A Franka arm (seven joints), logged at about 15 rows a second.
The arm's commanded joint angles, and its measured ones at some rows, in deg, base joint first. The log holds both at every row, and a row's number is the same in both.
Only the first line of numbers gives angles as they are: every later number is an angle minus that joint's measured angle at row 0.
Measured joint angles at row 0:
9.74, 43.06, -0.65, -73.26, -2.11, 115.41, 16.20
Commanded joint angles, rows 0 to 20:
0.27, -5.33, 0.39, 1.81, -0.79, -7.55, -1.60
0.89, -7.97, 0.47, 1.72, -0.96, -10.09, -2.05
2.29, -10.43, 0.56, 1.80, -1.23, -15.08, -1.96
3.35, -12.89, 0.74, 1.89, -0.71, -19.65, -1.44
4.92, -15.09, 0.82, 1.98, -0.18, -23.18, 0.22
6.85, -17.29, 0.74, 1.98, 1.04, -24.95, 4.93
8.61, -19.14, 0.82, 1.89, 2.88, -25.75, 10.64
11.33, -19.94, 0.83, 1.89, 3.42, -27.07, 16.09
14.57, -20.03, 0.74, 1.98, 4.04, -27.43, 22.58
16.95, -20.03, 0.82, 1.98, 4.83, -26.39, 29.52
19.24, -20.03, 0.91, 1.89, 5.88, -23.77, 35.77
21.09, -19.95, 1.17, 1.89, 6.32, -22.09, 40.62
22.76, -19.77, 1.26, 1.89, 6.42, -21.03, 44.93
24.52, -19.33, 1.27, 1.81, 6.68, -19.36, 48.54
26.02, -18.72, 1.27, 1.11, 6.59, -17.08, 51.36
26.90, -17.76, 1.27, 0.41, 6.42, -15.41, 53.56
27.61, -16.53, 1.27, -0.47, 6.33, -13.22, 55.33
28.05, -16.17, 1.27, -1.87, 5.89, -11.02, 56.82
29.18, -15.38, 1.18, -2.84, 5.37, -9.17, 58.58
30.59, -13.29, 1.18, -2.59, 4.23, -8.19, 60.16
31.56, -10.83, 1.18, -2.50, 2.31, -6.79, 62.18
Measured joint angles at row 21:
29.66, -14.05, 1.37, -1.92, 4.73, -9.77, 58.23
